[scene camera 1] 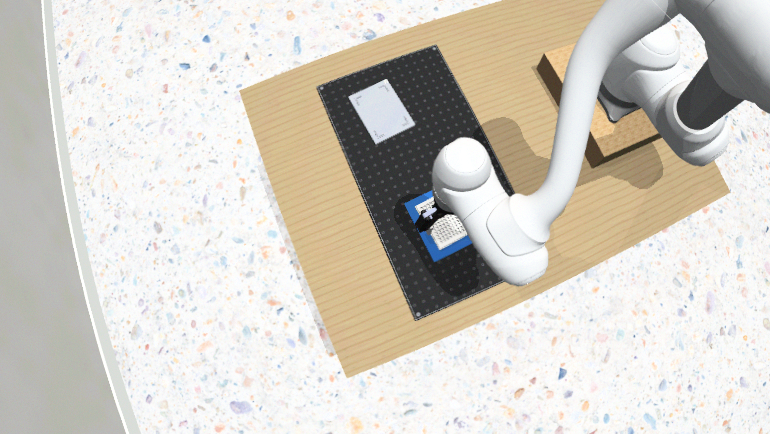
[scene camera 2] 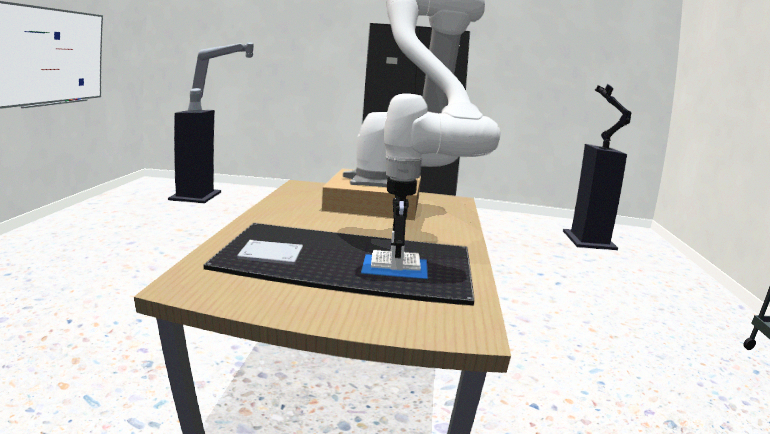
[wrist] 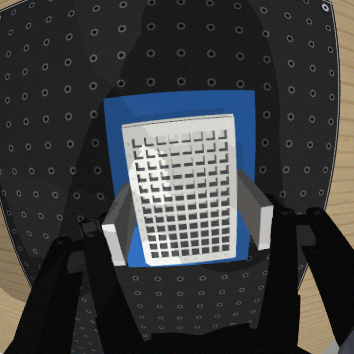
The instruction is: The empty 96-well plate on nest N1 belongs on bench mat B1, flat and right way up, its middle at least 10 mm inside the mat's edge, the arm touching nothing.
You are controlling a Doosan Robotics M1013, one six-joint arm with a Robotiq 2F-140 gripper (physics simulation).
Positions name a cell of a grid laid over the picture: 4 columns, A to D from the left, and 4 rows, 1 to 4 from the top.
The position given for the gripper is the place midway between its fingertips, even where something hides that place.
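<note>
The gripper (scene camera 2: C3), (wrist: C3) is visible. Also visible: a blue bench mat B1 (scene camera 1: C3), (wrist: B2); a white 96-well plate (scene camera 1: C3), (wrist: C2); a pale grey nest N1 (scene camera 1: B2).
</note>
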